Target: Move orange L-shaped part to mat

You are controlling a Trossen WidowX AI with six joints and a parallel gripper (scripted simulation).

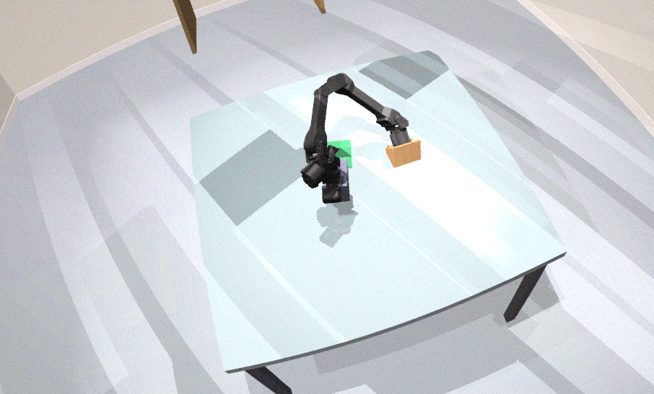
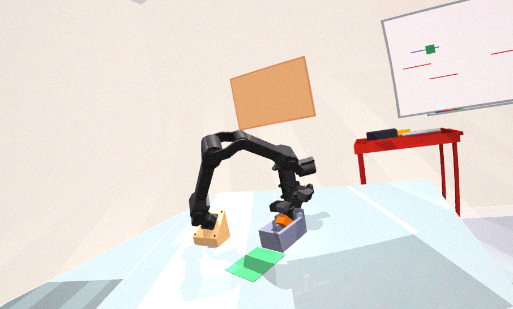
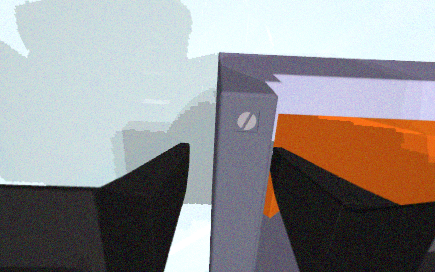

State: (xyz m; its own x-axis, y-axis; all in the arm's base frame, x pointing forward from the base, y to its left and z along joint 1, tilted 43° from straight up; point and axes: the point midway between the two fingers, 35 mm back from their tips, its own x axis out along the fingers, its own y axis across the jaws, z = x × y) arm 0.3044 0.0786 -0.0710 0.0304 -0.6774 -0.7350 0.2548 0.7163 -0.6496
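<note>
My gripper tip is 40 mm to the left of the orange L-shaped part and 10 mm past it. From my gripper tip the other things lie so: green mat (220 mm to the right, 60 mm behind, 50 mm below).
</note>
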